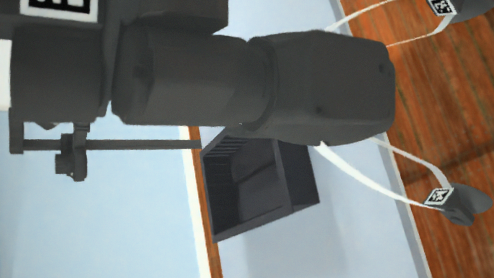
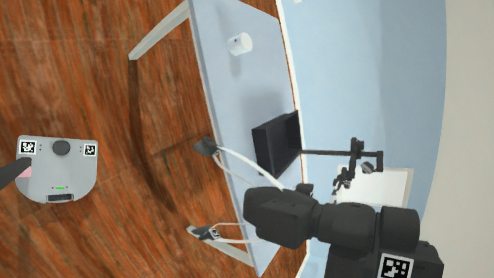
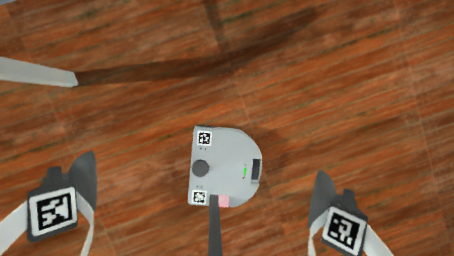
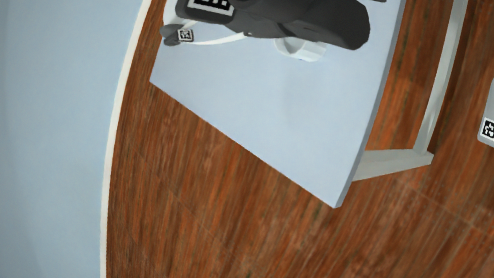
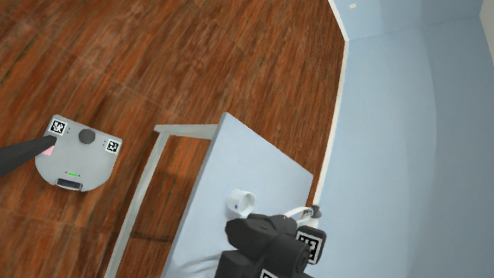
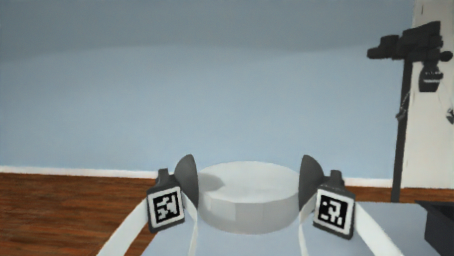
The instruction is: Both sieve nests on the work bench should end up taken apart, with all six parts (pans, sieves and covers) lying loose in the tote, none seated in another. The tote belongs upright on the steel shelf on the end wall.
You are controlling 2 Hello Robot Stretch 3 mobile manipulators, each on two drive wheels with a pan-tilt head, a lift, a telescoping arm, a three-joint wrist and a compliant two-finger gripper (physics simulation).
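Note:
A white cover (image 6: pixel 250 217) is held level between the fingertips of r2's gripper (image 6: pixel 249 185), above the pale bench (image 6: pixel 395 220) (image 5: pixel 280 165) (image 4: pixel 240 110). One white nest part, hollow and uncovered at its top with a small blue mark (image 5: pixel 240 201) (image 4: pixel 316 52) (image 2: pixel 240 44), stands on the bench; whether a sieve sits in a pan cannot be told. The dark tote (image 1: pixel 300 177) (image 2: pixel 265 150) (image 6: pixel 442 227) stands upright on the bench, its interior partly hidden. r1's gripper (image 3: pixel 205 191) (image 1: pixel 462 105) (image 2: pixel 202 189) is open, beyond the bench's edge. The second nest and steel shelf do not show.
r1's base (image 2: pixel 55 170) (image 3: pixel 225 167) and r2's base (image 5: pixel 77 162) stand on the wooden floor. The other robot's mast (image 1: pixel 145 145) (image 2: pixel 325 152) (image 6: pixel 401 145) rises across the bench. Bench legs (image 2: pixel 160 31) (image 5: pixel 192 131) reach the floor. A blue wall (image 4: pixel 50 140) runs behind.

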